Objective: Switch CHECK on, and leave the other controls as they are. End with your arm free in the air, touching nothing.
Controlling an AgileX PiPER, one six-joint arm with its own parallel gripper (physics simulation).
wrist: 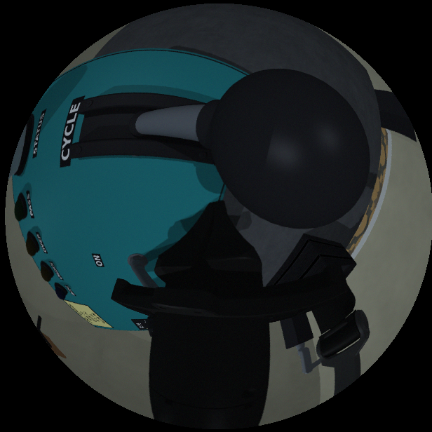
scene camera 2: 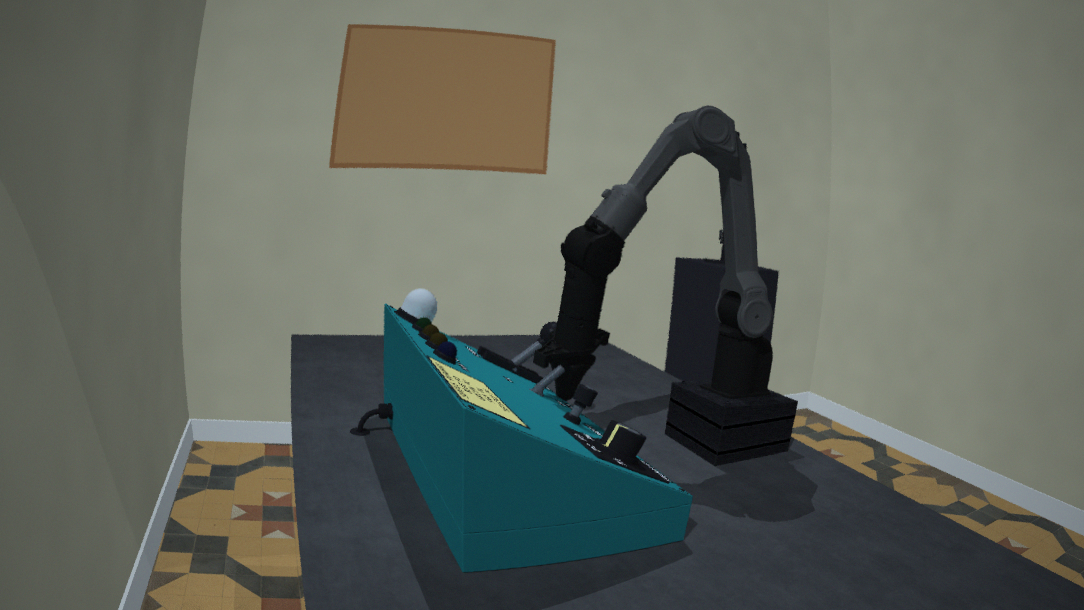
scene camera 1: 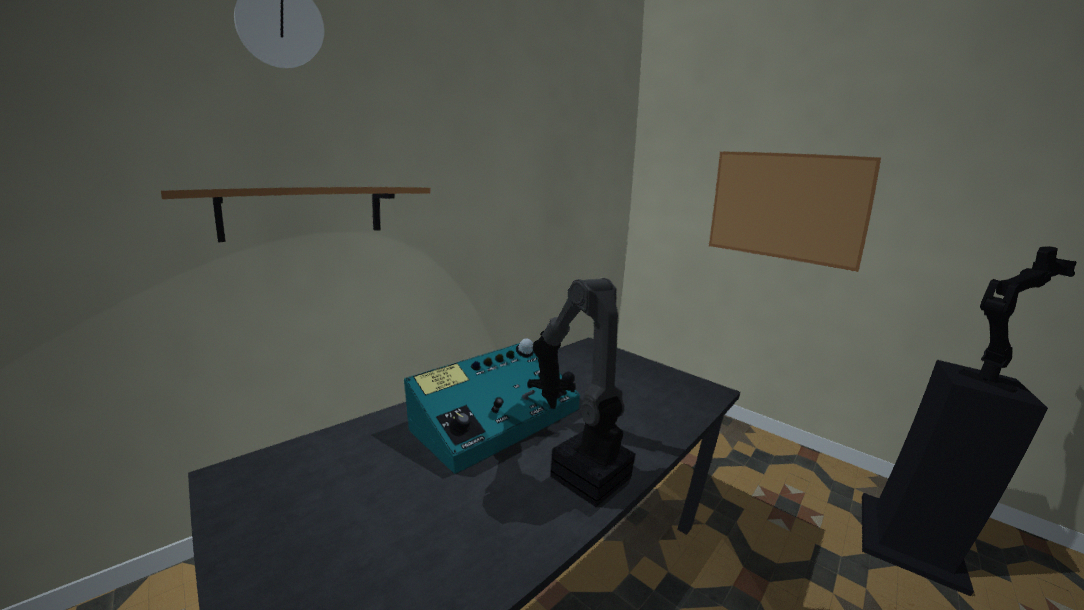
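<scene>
The CHECK switch's grey lever point(scene camera 1: 528, 395) point(scene camera 2: 548, 378) point(wrist: 137, 263) stands out from the sloped face of the teal control box point(scene camera 1: 454, 458) point(scene camera 2: 560, 515) point(wrist: 150, 200). The ON label point(scene camera 1: 516, 386) point(wrist: 97, 260) is beyond its upper side. In the wrist view the lever's outer part is hidden behind my gripper. My gripper point(scene camera 1: 552, 405) point(scene camera 2: 565, 393) point(wrist: 218, 210) points down, its fingers together and empty, low over the panel's lower part beside the lever. I cannot tell whether it touches the lever, nor which position the switch is in.
The CYCLE lever's black ball point(scene camera 1: 567, 377) point(scene camera 2: 548, 330) point(wrist: 292, 147) is close beside my gripper. A short black-capped switch point(scene camera 1: 497, 404) point(scene camera 2: 583, 396) and a rotary knob point(scene camera 1: 459, 421) point(scene camera 2: 624, 438) are on its other side. A white lamp point(scene camera 1: 526, 346) point(scene camera 2: 419, 303) tops the box.
</scene>
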